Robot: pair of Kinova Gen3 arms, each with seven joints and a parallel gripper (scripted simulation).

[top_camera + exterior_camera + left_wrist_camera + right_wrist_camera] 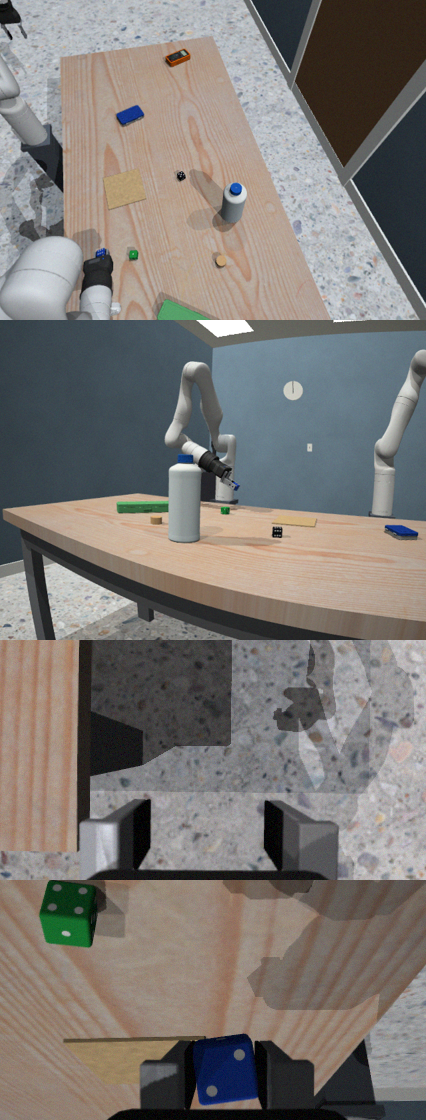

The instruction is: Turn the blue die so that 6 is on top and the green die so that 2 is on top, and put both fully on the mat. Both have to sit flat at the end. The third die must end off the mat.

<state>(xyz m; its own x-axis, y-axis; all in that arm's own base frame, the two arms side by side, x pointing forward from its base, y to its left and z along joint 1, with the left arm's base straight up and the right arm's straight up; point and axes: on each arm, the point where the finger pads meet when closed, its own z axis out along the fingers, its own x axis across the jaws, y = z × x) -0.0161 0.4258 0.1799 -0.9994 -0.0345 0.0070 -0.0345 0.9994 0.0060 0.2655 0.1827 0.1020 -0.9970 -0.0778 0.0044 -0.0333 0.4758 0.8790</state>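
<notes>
The green die is 90 mm below my right hand, 80 mm ahead of it and 10 mm to the left of it. Round my right hand: green case: 240 mm to the right, 240 mm ahead, 90 mm below; blue die: 10 mm to the left; tan mat: 280 mm to the left, 100 mm below, 70 mm ahead.
</notes>
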